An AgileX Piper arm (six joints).
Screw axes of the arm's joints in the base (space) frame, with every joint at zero. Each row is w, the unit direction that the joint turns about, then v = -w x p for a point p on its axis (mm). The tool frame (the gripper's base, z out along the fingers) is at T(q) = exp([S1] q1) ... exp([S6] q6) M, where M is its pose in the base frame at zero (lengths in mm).
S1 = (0, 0, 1, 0, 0, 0)
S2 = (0, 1, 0, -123, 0, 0)
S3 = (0, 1, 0, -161.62, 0, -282.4)
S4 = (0.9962, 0, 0.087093, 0, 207.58, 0)
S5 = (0, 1, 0, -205.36, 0, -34.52)
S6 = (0.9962, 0, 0.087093, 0, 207.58, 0)
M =
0.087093 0 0.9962 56.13
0 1 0 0
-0.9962 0 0.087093 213.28
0 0 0 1
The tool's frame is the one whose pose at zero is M.
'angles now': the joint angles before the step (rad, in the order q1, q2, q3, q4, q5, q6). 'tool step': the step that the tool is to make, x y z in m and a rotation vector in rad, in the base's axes. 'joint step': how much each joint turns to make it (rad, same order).
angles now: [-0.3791 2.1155 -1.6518 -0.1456 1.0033 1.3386]
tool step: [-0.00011 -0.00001 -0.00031 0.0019 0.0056 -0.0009]
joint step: [0.0000 0.0018 -0.0023 0.0000 0.0064 0.0000]
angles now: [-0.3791 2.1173 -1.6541 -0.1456 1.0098 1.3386]
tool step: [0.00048 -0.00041 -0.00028 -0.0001 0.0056 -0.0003]
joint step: [0.0000 0.0041 -0.0063 -0.0019 0.0074 0.0000]
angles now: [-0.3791 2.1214 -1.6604 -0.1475 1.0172 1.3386]
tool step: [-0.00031 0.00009 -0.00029 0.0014 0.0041 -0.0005]
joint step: [0.0000 0.0005 0.0001 0.0000 0.0038 0.0000]
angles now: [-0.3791 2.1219 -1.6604 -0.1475 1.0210 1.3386]
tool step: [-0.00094 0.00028 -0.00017 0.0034 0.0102 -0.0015]
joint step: [0.0000 0.0000 0.0001 0.0000 0.0108 0.0000]
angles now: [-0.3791 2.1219 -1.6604 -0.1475 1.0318 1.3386]
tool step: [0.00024 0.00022 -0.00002 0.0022 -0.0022 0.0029]
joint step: [0.0000 0.0000 0.0000 0.0037 -0.0018 -0.0041]
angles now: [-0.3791 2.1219 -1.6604 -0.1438 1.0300 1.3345]
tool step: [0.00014 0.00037 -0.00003 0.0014 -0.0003 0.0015]
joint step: [0.0006 0.0000 0.0000 0.0018 0.0000 -0.0016]
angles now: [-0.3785 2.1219 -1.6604 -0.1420 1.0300 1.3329]
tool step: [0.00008 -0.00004 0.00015 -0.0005 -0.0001 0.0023]
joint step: [0.0000 0.0000 -0.0006 0.0000 0.0000 -0.0024]
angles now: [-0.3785 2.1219 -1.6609 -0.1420 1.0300 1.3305]
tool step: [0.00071 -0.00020 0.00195 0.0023 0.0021 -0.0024]
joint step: [0.0000 0.0016 -0.0111 0.0021 0.0124 0.0000]
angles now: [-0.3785 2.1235 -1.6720 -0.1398 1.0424 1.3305]
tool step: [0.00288 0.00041 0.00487 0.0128 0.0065 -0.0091]
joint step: [0.0017 0.0082 -0.0354 0.0117 0.0386 0.0020]
